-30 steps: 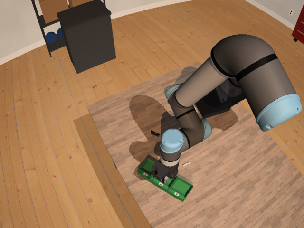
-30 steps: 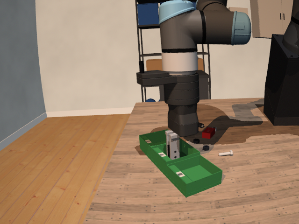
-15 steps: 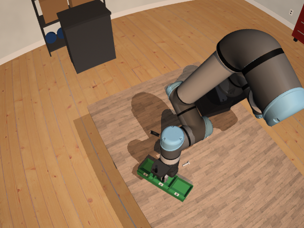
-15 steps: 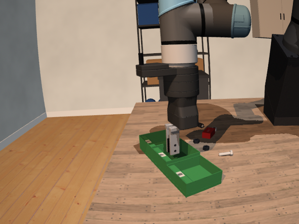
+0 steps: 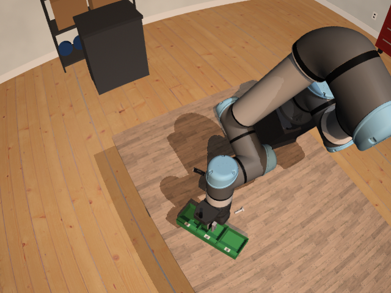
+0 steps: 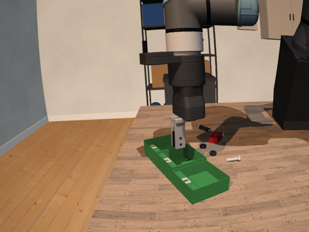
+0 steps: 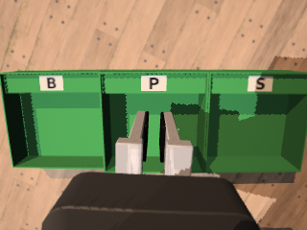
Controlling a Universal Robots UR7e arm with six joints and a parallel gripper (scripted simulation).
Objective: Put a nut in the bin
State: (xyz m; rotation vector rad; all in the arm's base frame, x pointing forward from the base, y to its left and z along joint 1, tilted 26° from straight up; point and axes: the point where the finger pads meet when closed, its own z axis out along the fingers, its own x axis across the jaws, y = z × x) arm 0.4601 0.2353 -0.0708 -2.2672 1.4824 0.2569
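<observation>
The green tray lies 6 cm below my hand. From my hand the other things lie so: white bolt: 14 cm behind, 7 cm below, 3 cm to the right; then red block: 18 cm to the right, 11 cm behind, 7 cm below; then pale washer-like part: 21 cm to the right, 13 cm behind, 7 cm below.
</observation>
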